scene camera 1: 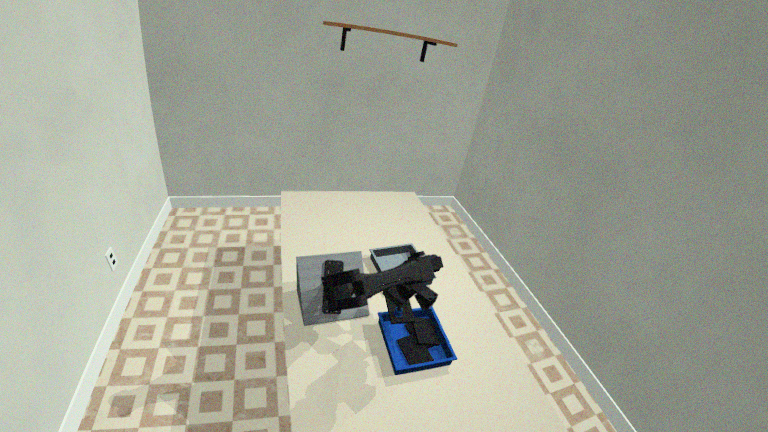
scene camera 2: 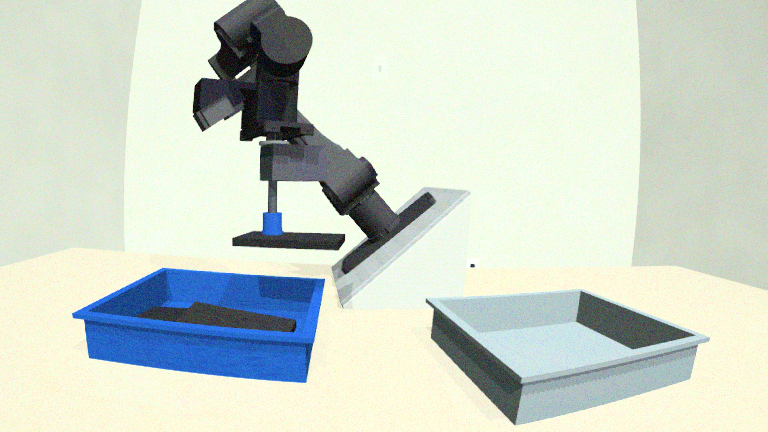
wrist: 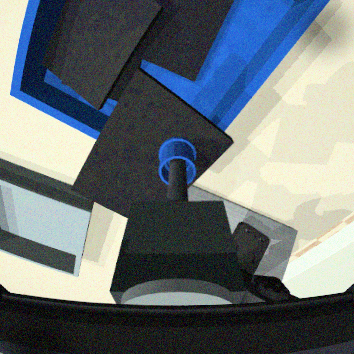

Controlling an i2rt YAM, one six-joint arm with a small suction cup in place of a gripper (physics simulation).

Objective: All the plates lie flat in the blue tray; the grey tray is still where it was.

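Places are measured from the arm's base along level axes (x right, y back, z down), in millimetres.
Pixels of known places: hand, tool point: (scene camera 1: pixel 396 315) (wrist: pixel 177 147); arm's base, link origin: (scene camera 2: pixel 389 234).
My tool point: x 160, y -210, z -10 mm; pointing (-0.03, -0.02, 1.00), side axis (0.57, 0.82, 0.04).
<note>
For each thing: its top centre in the pictures, then the offset to it from my tool point. Level surfaces: height alone.
- dark square plate, top centre: (wrist: pixel 142 169) (scene camera 2: pixel 291 233) (scene camera 1: pixel 400 307) dx -27, dy -16, dz -14 mm
- blue tray, top centre: (wrist: pixel 147 34) (scene camera 2: pixel 216 294) (scene camera 1: pixel 416 335) dx +53, dy -71, dz +55 mm
- grey tray, top centre: (scene camera 2: pixel 562 318) (wrist: pixel 25 232) (scene camera 1: pixel 402 262) dx -334, dy -120, dz +55 mm
- cream table, surface height: dz +105 mm
My suction cup (scene camera 1: pixel 399 311) (scene camera 2: pixel 272 223) (wrist: pixel 177 161) is blue and sealed on a dark square plate (scene camera 1: pixel 398 319) (scene camera 2: pixel 306 240) (wrist: pixel 125 130), which hangs level above the base-side end of the blue tray (scene camera 1: pixel 424 369) (scene camera 2: pixel 198 351) (wrist: pixel 55 112), higher than its rim. Inside that tray, one dark plate (scene camera 1: pixel 426 332) (scene camera 2: pixel 241 318) (wrist: pixel 100 45) partly overlaps another dark plate (scene camera 1: pixel 412 353) (scene camera 2: pixel 161 312) (wrist: pixel 195 40); the upper one seems slightly tilted. The grey tray (scene camera 1: pixel 389 261) (scene camera 2: pixel 612 366) (wrist: pixel 40 215) stands apart, with no plate visible in it.
The arm's grey wedge base (scene camera 1: pixel 311 300) (scene camera 2: pixel 408 274) (wrist: pixel 286 240) stands on the cream table (scene camera 1: pixel 343 214) beside both trays. A gap separates the two trays. The black arm covers part of the grey tray in scene camera 1. A wooden shelf (scene camera 1: pixel 389 32) is on the wall.
</note>
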